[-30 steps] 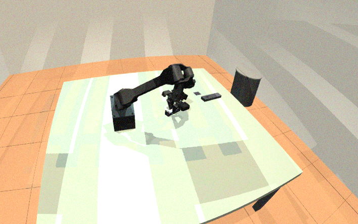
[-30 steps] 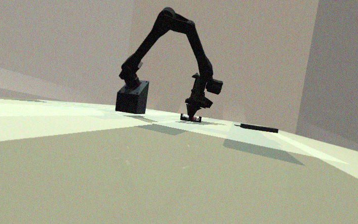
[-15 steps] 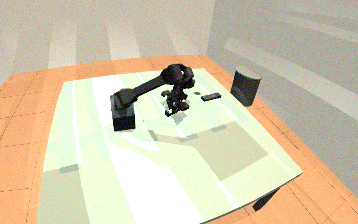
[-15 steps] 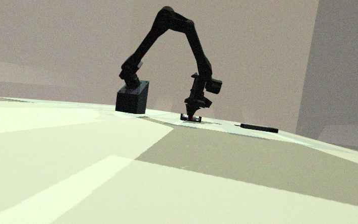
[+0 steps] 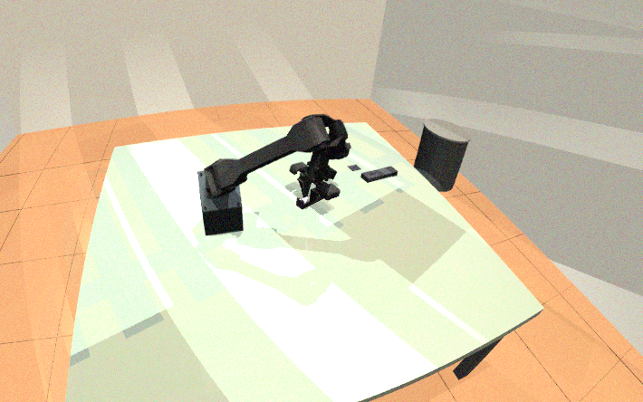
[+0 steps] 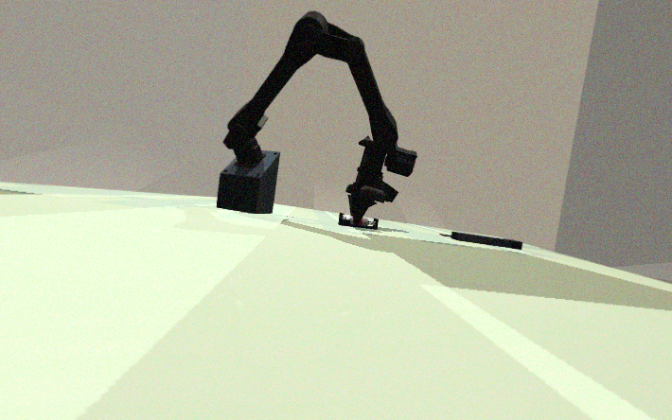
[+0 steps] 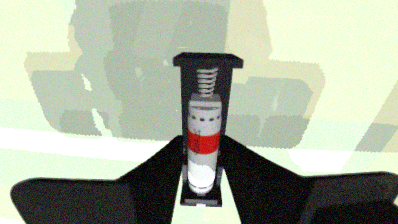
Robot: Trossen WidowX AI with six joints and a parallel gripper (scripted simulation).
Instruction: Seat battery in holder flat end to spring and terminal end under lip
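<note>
Right now the white battery is 1 cm above my gripper tip.
</note>
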